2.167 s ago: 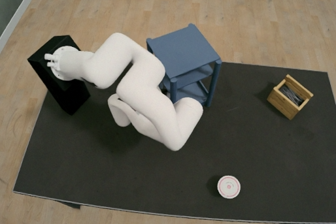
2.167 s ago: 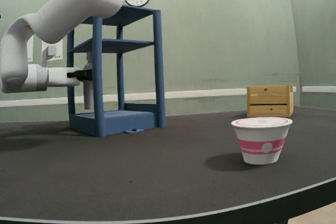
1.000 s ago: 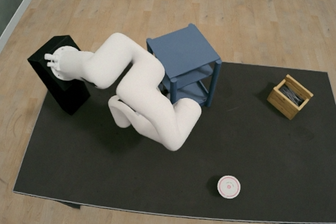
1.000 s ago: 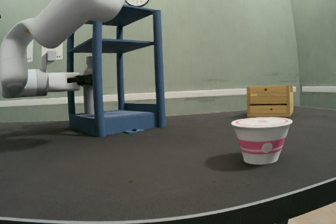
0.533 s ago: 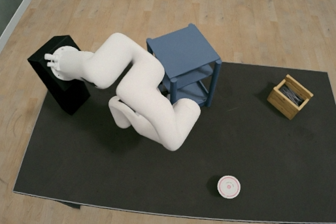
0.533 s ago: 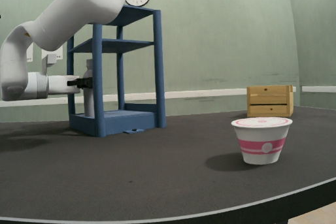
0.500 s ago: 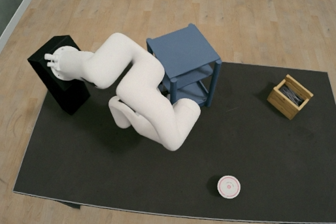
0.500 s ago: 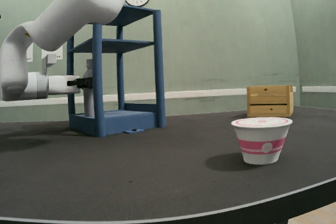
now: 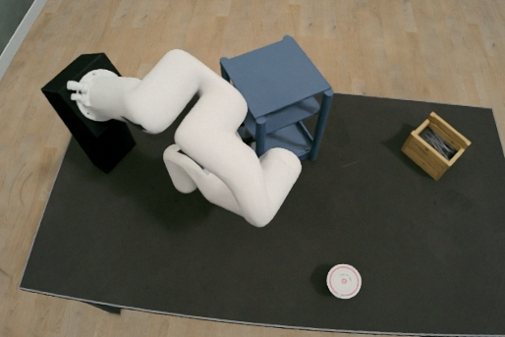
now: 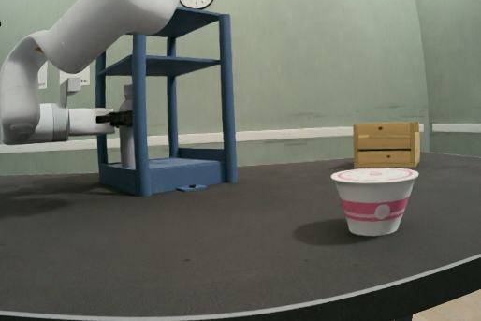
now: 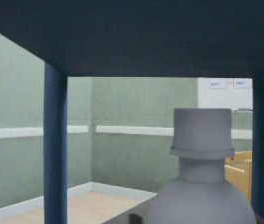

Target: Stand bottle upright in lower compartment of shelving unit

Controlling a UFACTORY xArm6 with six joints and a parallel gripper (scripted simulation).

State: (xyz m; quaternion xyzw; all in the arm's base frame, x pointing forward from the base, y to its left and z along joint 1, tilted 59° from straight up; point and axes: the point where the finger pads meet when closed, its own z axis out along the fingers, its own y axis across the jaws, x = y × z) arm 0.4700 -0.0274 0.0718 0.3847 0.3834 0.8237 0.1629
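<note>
The bottle is 10 mm above my hand. The rest, counted from my hand: pink cup 520 mm to the right, 100 mm below, 50 mm ahead; then shelving unit 70 mm ahead, 40 mm above; then wooden crate 560 mm ahead, 270 mm to the right, 90 mm below.
</note>
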